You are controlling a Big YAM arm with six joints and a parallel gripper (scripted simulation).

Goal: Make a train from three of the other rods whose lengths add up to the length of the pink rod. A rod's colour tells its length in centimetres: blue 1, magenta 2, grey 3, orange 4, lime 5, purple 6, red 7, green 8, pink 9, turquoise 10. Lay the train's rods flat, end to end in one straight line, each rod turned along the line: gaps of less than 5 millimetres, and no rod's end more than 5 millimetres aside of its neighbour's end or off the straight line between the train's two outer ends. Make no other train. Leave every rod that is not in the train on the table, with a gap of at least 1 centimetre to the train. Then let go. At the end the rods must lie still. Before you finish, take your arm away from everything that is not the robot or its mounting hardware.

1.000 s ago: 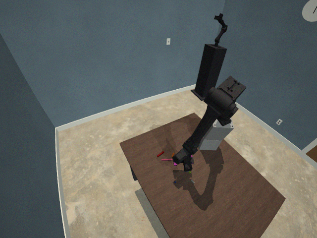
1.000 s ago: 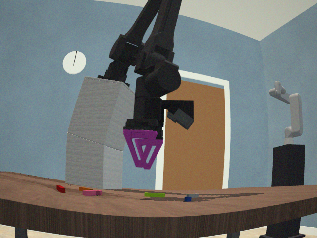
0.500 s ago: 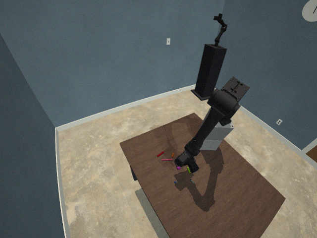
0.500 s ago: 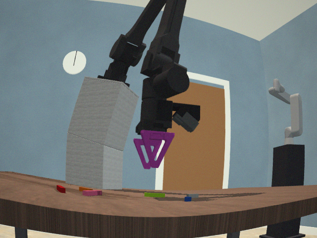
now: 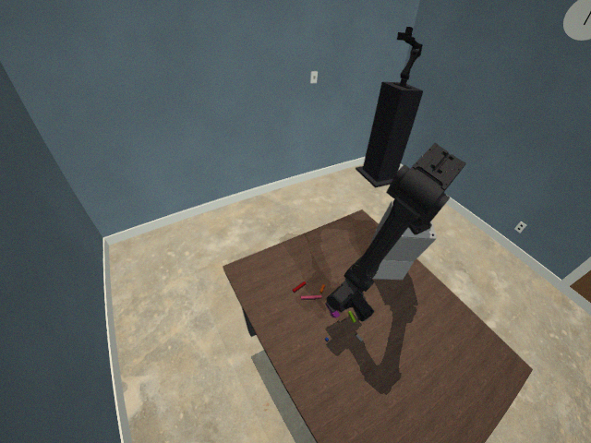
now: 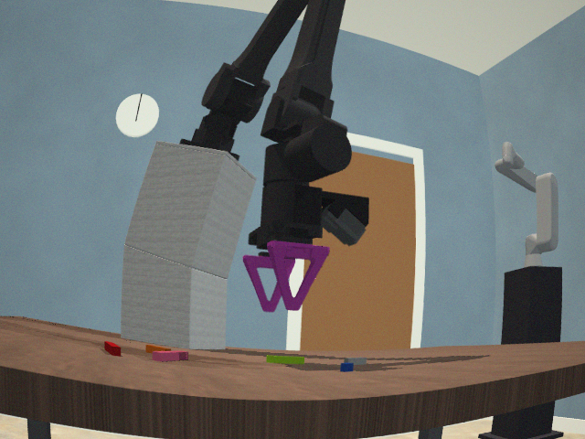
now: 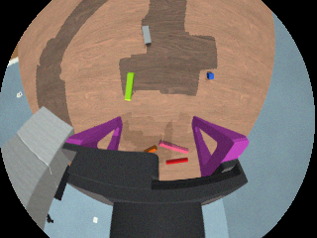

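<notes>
Right now my hand is 9 cm short of the blue rod, 7 cm above it and 6 cm to the right of it. The rest, counted from my hand: grey rod 11 cm to the left, 7 cm below, 3 cm behind; lime rod 7 cm below, 5 cm behind, 2 cm to the left; pink rod 13 cm to the right, 7 cm below, 6 cm ahead.
</notes>
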